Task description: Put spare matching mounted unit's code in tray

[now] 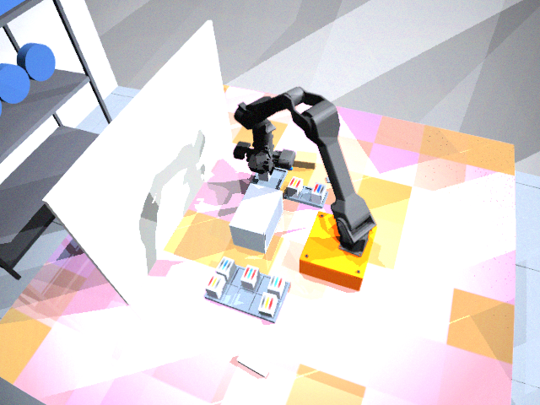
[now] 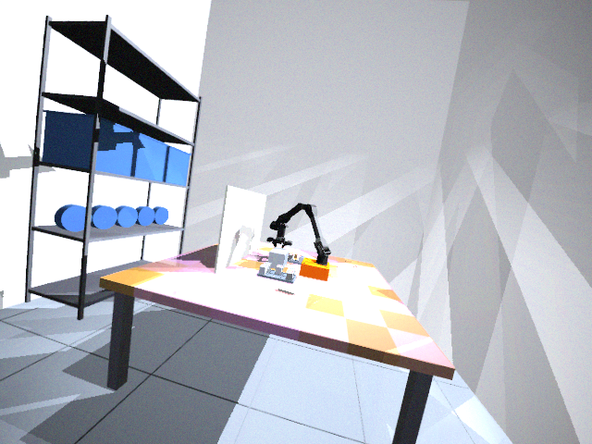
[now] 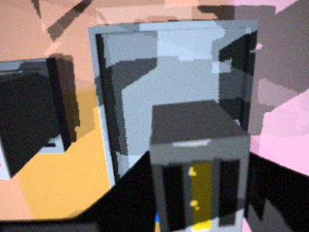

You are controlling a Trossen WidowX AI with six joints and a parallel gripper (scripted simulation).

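The shallow grey tray is 4 cm below my gripper tip. Also, from my gripper tip: white mounted unit (18 cm to the left, 7 cm behind, 1 cm above); white upright panel (21 cm to the left, 18 cm ahead, 18 cm above); spare block (2 cm above).
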